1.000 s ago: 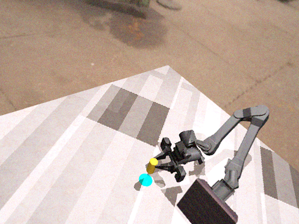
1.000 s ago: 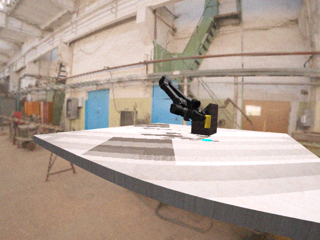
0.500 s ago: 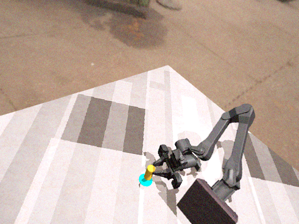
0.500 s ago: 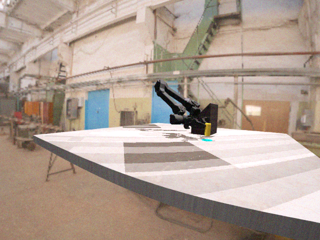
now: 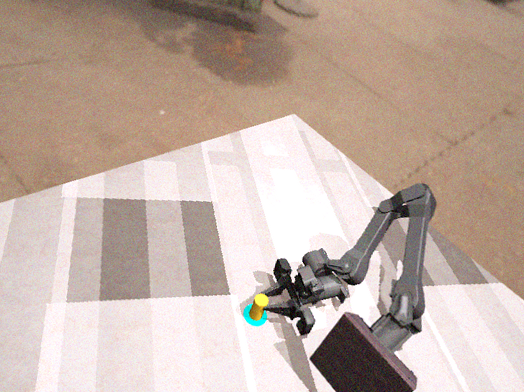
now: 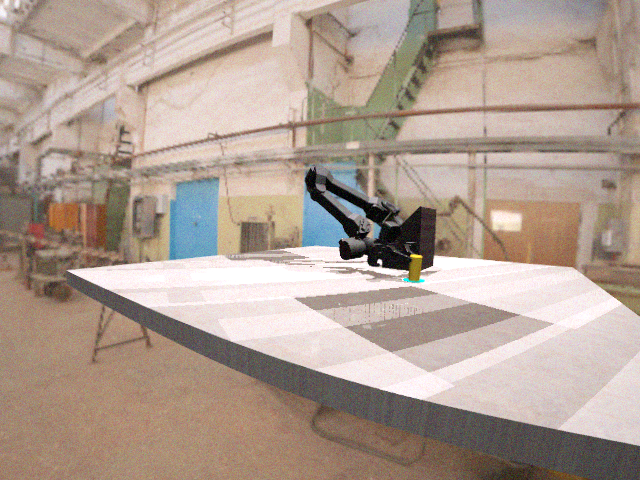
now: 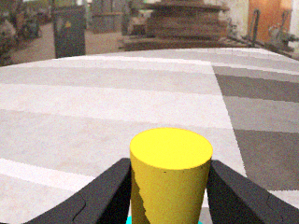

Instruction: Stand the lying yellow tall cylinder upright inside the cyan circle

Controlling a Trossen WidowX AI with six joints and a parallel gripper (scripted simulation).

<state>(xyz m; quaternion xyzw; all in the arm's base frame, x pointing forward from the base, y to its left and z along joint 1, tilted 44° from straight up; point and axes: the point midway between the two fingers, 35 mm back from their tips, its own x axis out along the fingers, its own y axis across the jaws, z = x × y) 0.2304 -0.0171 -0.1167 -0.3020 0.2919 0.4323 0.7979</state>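
Right now my gripper tip is 2 cm above the yellow cylinder. The rest, counted from my gripper tip: cyan circle (6 cm below).
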